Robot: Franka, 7 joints.
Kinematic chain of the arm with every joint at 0, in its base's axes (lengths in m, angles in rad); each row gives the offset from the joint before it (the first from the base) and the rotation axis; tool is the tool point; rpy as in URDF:
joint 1: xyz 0 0 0.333 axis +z
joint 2: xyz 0 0 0 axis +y
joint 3: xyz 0 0 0.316 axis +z
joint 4: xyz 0.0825 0 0 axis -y
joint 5: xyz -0.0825 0 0.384 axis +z
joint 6: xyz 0 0 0 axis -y
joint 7: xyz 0.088 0 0 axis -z
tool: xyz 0 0 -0.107 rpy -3.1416 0 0
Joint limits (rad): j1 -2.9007..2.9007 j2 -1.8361..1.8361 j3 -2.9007..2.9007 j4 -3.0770..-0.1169 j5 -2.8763..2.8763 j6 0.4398..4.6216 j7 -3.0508..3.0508
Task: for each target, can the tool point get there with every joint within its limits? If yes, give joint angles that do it. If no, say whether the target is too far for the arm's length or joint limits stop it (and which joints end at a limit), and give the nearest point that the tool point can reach.
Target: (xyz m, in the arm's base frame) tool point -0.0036 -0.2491 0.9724
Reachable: yes | joints 1.0680 -1.2261 -0.4293 -1.4394 -1.8679 3.4784 -1.7017
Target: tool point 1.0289 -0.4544 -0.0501
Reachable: no: too far | nearest point 0.7429 -0.3281 0.0564 | short by 0.330 m
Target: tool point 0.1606 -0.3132 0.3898
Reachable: yes | joints -1.7117 -0.3562 0.3050 -2.5683 -2.1221 3.5847 -1.5418
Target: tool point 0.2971 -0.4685 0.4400
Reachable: yes | joints 0.1488 1.3454 -1.5039 -1.7067 2.4119 3.7144 -1.1086
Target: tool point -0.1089 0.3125 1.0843
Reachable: yes | joints -1.8958 -0.2524 -1.6241 -0.6455 0.4771 3.4842 -2.4017
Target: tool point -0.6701 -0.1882 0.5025
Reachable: yes | joints 1.2209 -1.5296 1.1771 -1.6317 2.1047 1.7646 1.3186
